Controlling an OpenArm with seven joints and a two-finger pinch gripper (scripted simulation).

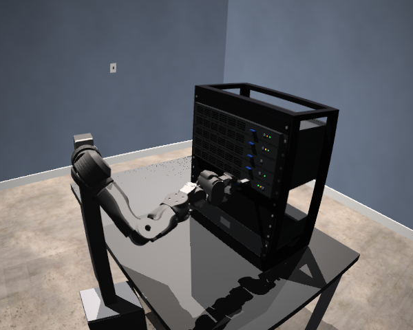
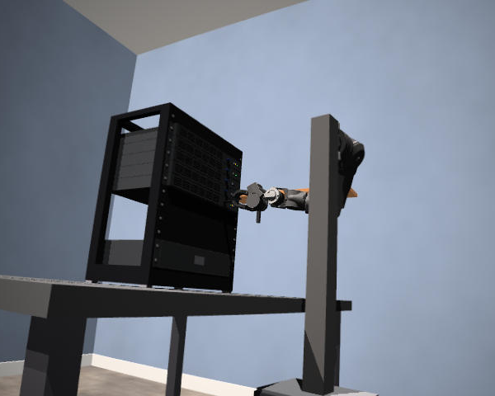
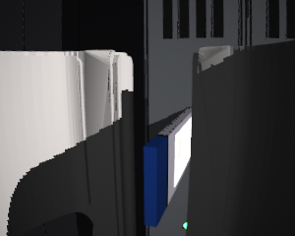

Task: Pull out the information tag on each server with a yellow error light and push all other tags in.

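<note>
The blue information tag is 9 cm ahead of my hand, 1 cm to the left of it and 13 cm above it. The rest, counted from my hand: base plate (46 cm behind, 17 cm to the left, 59 cm below).
</note>
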